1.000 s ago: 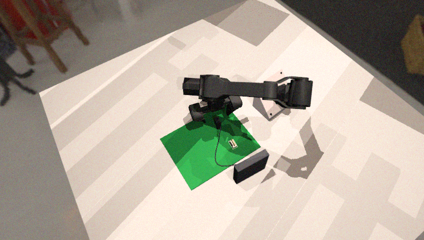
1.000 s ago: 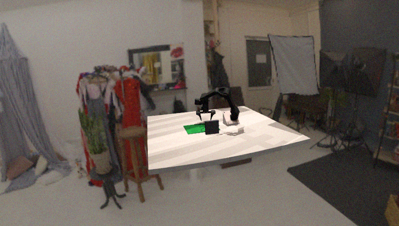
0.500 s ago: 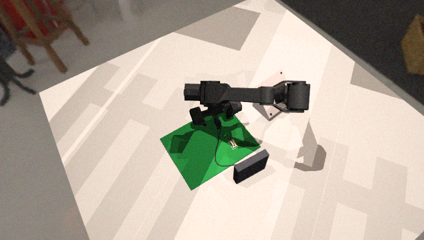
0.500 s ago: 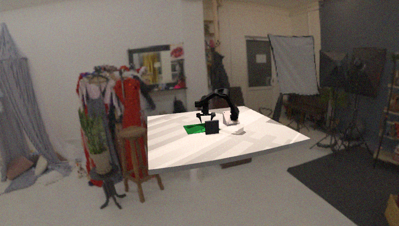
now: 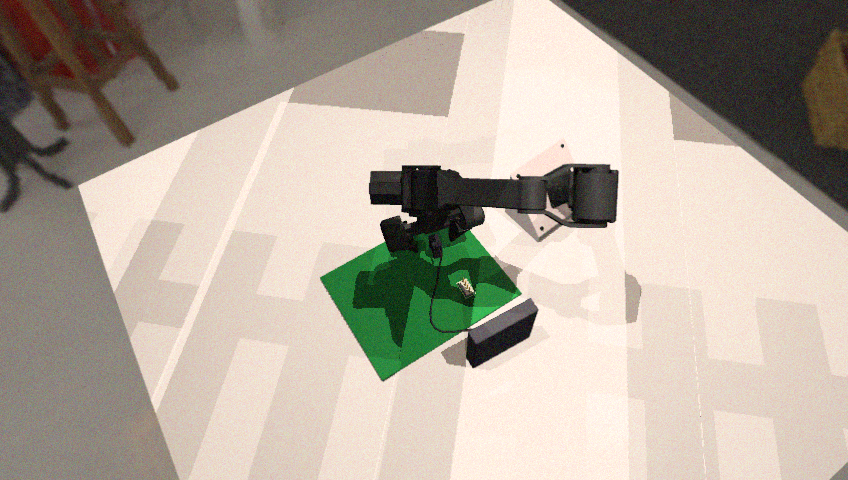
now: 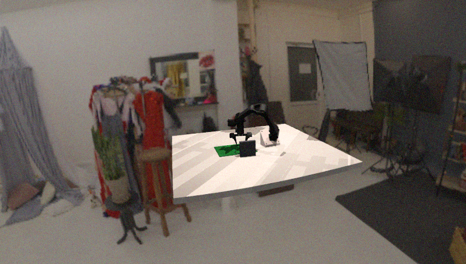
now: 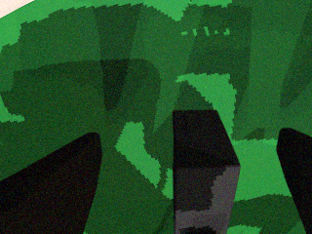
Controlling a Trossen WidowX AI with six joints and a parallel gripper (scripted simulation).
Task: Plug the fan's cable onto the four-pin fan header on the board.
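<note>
The white four-pin header lies 11 cm to the left of my gripper tip, 2 cm below it and 1 cm behind it. Also, from my gripper tip: fan plug 1 cm to the left, 1 cm above; black fan 23 cm to the left, 4 cm above, 1 cm ahead; green board 7 cm ahead, 6 cm to the left, 3 cm below.
</note>
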